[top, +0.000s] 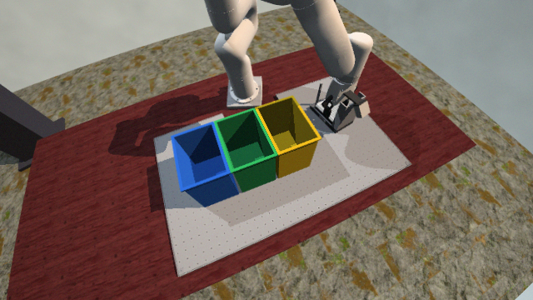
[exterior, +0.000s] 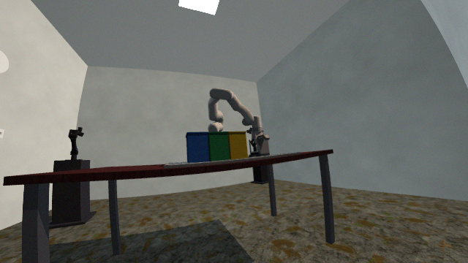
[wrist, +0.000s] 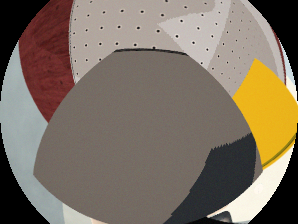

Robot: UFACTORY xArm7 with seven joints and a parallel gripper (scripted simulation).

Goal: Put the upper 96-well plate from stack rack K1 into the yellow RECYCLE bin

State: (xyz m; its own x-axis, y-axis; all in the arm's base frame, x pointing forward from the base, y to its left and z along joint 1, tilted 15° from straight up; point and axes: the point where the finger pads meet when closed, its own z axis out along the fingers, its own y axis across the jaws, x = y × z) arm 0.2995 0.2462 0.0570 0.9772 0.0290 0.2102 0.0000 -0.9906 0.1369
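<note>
My gripper is now 10 mm above the white 96-well plate. Also, from my hand: dark plate 20 mm below; then grey side wall 70 mm ahead, 30 mm above; then yellow bin 30 mm ahead, 260 mm to the right, 40 mm above.
</note>
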